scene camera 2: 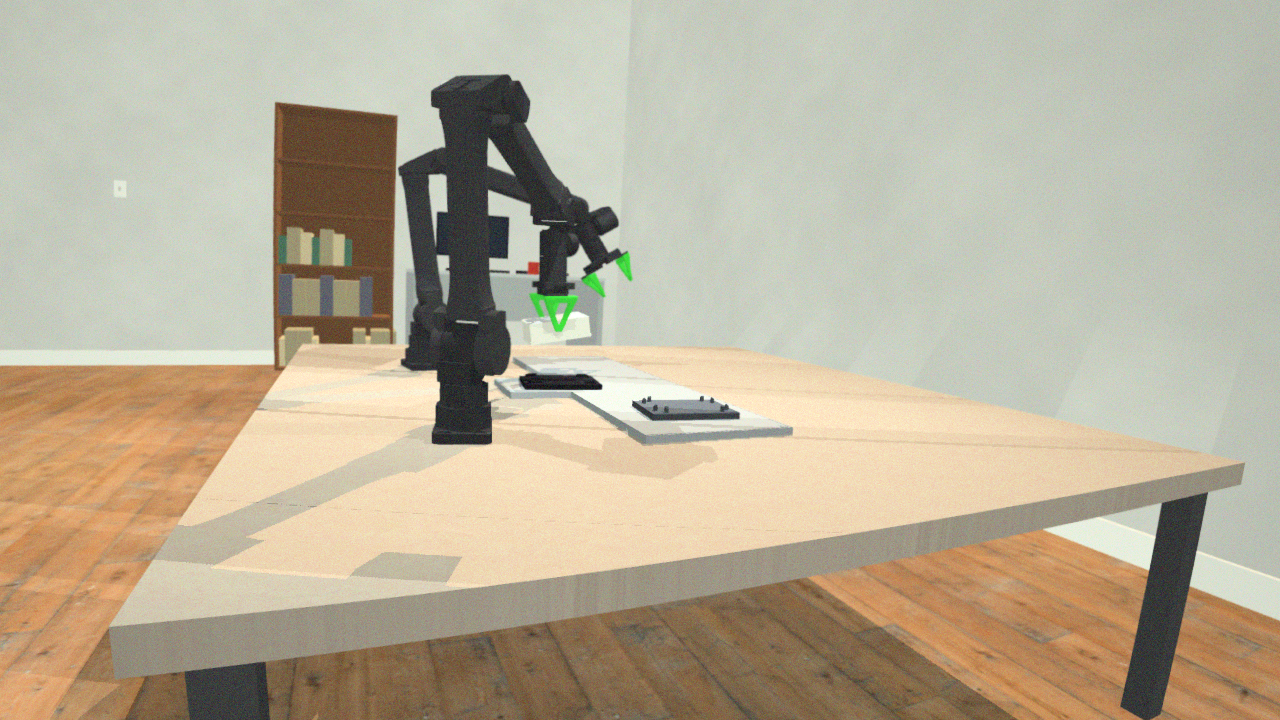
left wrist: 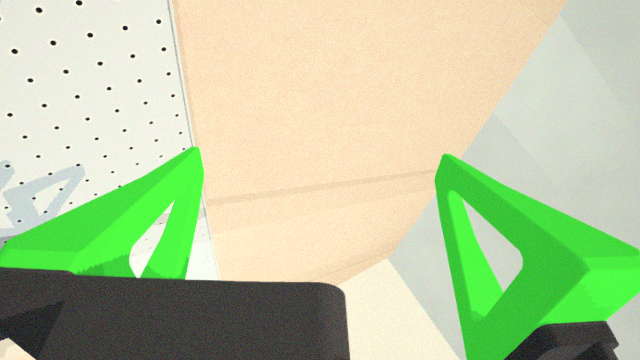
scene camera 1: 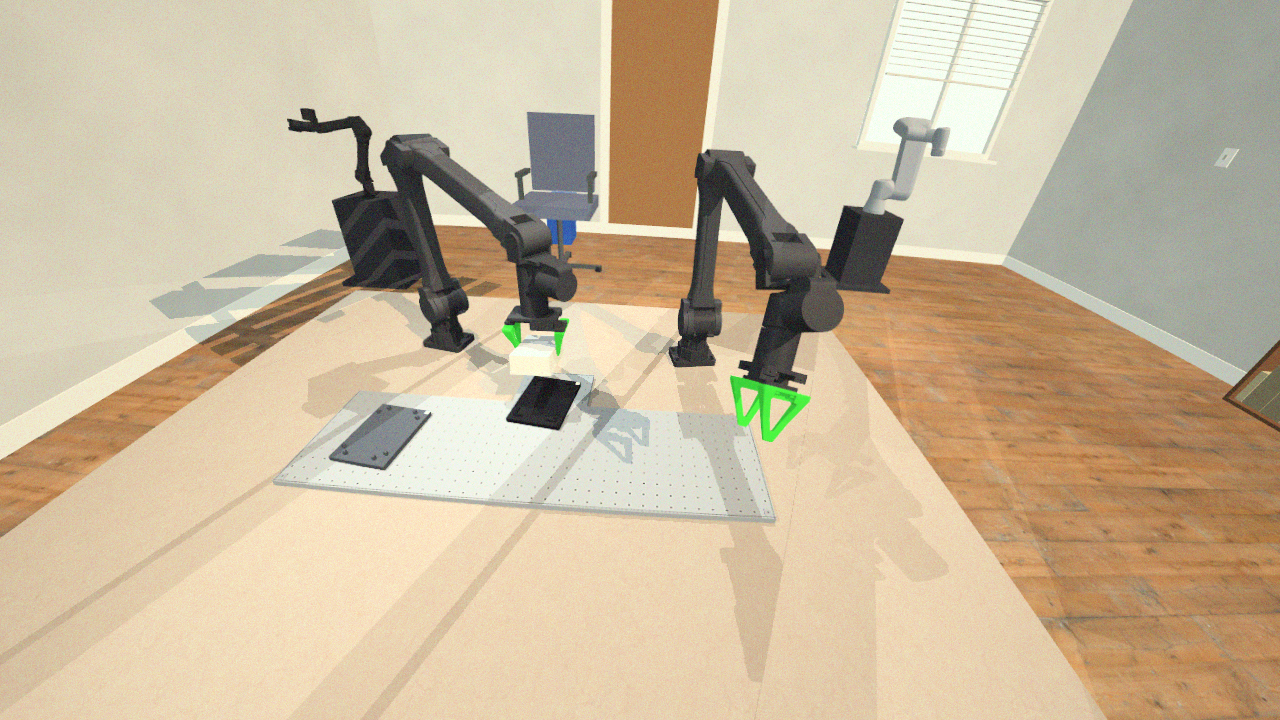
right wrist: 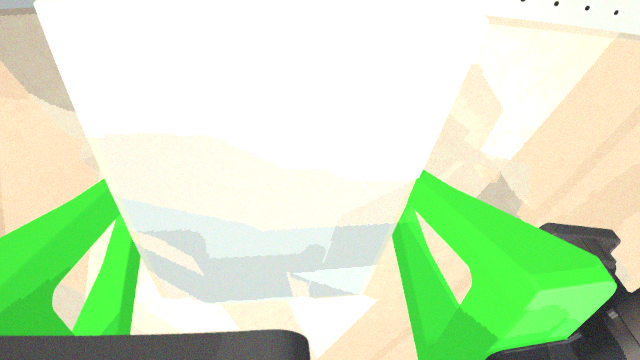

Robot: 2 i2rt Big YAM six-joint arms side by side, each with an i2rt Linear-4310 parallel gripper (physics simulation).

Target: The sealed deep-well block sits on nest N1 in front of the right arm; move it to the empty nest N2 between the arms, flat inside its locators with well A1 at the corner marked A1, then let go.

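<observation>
The white sealed block (scene camera 1: 532, 361) (scene camera 2: 574, 325) (right wrist: 260, 110) hangs in the air between the fingers of my right gripper (scene camera 1: 537, 344) (scene camera 2: 549, 320) (right wrist: 266, 171). It is above the table, behind the black nest N2 in scene camera 1, and looks slightly tilted in scene camera 2. Its well A1 cannot be made out. The black nest N2 (scene camera 1: 544, 402) (scene camera 2: 560, 383) is empty, with a small pale mark at its upper right corner in scene camera 1. The grey nest N1 (scene camera 1: 380, 437) (scene camera 2: 684, 410) is empty. My left gripper (scene camera 1: 756, 431) (scene camera 2: 616, 287) (left wrist: 322, 162) is open and empty.
The perforated board (scene camera 1: 662, 474) (scene camera 2: 760, 428) (left wrist: 115, 80) carries nest N1 and runs under the front of nest N2. The left gripper hangs above the board's right end in scene camera 1. The table (scene camera 1: 501, 608) (scene camera 2: 805, 483) extends around the board, and both arm bases stand behind it.
</observation>
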